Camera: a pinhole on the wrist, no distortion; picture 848 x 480 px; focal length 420.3 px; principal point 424.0 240.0 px. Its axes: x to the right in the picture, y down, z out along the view. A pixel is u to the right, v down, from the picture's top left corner.
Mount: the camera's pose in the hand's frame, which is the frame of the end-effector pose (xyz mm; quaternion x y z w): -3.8 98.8 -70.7 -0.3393 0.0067 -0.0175 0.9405
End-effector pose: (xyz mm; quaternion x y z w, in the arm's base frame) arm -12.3 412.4 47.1 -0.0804 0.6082 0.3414 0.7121
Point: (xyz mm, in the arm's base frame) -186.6 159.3 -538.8
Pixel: behind the camera
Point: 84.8 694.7 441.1
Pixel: 165 112
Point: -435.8 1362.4 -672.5
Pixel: outside the picture
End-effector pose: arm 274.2 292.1 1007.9 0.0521 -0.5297 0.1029 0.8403
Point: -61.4 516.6 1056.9
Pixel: 344 163
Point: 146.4 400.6 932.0
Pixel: 52 44
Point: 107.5 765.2 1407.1
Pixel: 713 344
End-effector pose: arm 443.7 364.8 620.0 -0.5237 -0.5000 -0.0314 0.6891
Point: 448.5 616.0 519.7
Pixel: 507 78
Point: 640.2 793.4 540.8
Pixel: 691 280
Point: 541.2 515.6 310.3
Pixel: 245 396
